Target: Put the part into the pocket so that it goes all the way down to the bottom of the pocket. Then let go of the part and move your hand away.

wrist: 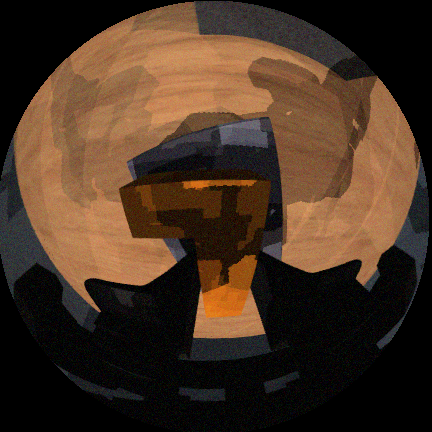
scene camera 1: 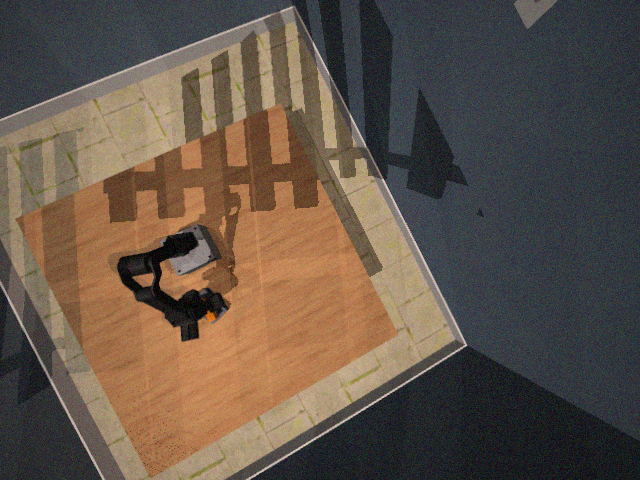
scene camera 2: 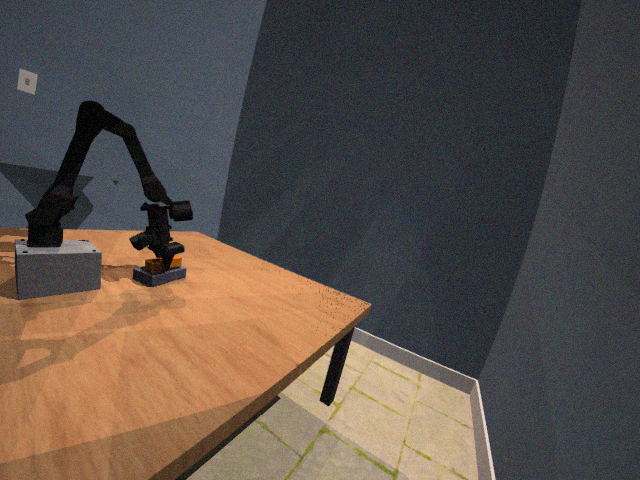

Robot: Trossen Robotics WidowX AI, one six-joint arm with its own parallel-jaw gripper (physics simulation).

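Seen in the pictures: gripper, fingertip midpoint: (wrist: 221,249) (scene camera 1: 209,309) (scene camera 2: 165,267); arm's base, origin of the base link: (scene camera 1: 188,241) (scene camera 2: 43,244).
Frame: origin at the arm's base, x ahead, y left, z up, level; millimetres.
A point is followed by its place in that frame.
The orange L-shaped part (scene camera 1: 211,316) {x 330, y -56, z -34 mm} (scene camera 2: 153,266) {x 245, y -111, z -43 mm} (wrist: 227,220) {x 257, y -68, z -38 mm} is held between the fingers of my gripper (scene camera 2: 166,264) {x 301, y -64, z -68 mm} (wrist: 221,249) {x 301, y -64, z -68 mm}. The gripper is shut on the part's stem. The dark blue-grey pocket block (scene camera 2: 159,277) {x 262, y -122, z -78 mm} (wrist: 245,137) {x 224, y -58, z -69 mm} lies on the table beneath the part. In scene camera 2 the part's upper portion stands above the block's top. In the wrist view the part covers much of the block, and its far and right rims show around it. The pocket opening is mostly hidden and in shadow, so how deep the part sits cannot be seen.
The arm's grey base box (scene camera 1: 193,260) {x 80, y -13, z -1 mm} (scene camera 2: 59,273) {x 25, y -100, z -48 mm} stands on the wooden table (scene camera 1: 289,289) {x 380, y 290, z -104 mm} (scene camera 2: 217,330) {x 282, y -428, z -105 mm}, close to the pocket block. The arm arches over from the base to the gripper. Dark shadows lie across the table. A table corner (scene camera 2: 368,305) {x 849, y -608, z -105 mm} shows at the right in scene camera 2.
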